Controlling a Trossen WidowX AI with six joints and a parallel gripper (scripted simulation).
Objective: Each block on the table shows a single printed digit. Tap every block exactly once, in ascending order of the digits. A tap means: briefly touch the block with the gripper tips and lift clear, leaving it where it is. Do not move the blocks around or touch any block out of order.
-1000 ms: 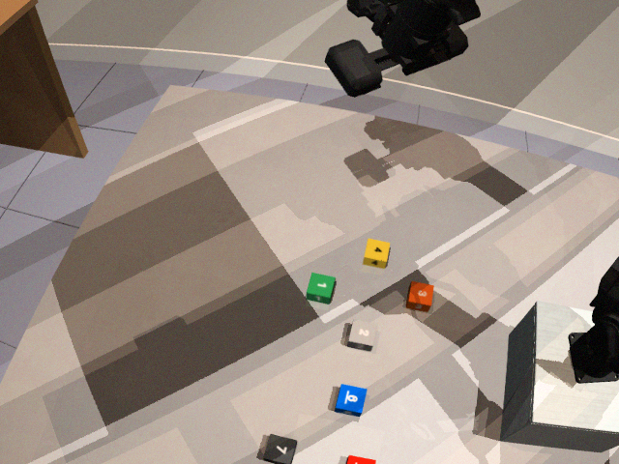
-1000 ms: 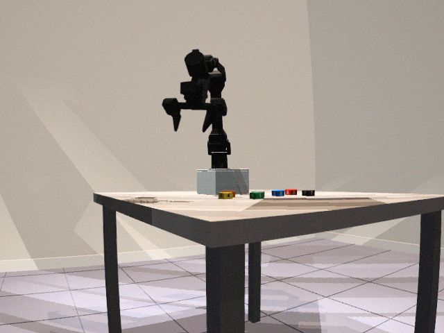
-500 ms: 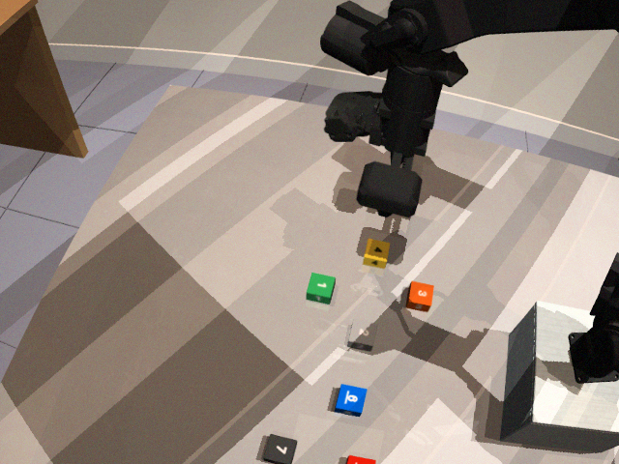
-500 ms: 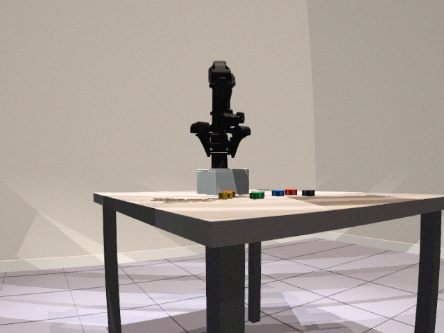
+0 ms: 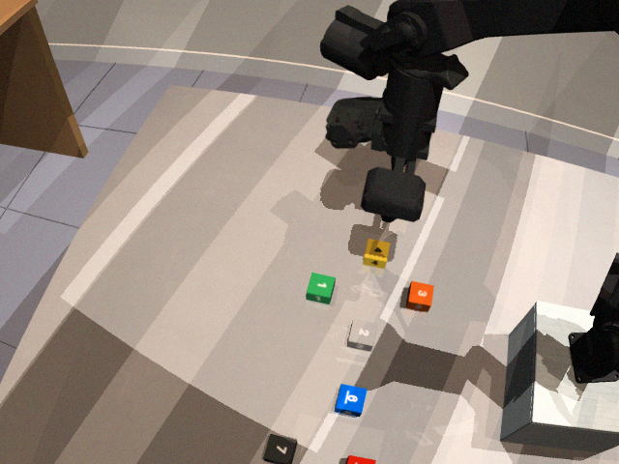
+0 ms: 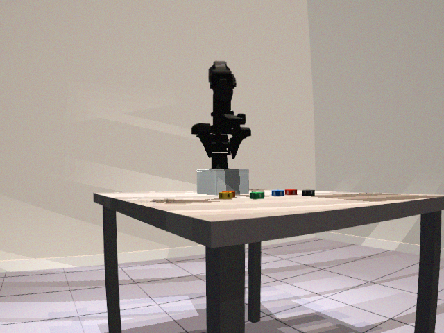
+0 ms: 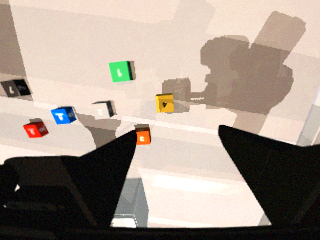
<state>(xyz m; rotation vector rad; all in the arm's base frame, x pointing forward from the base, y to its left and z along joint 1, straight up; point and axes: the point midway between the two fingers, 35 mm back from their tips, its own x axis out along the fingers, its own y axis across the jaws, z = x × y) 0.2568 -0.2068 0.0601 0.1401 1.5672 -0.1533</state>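
My gripper tip is now 80 mm short of the green block marked 1, 70 mm to the right of it and 120 mm above it. The rest, counted from my gripper tip: grey block marked 2 (20 mm ahead, 140 mm to the left, 120 mm below); orange block marked 3 (60 mm behind, 80 mm to the left, 120 mm below); yellow block marked 4 (10 mm to the left, 120 mm below).
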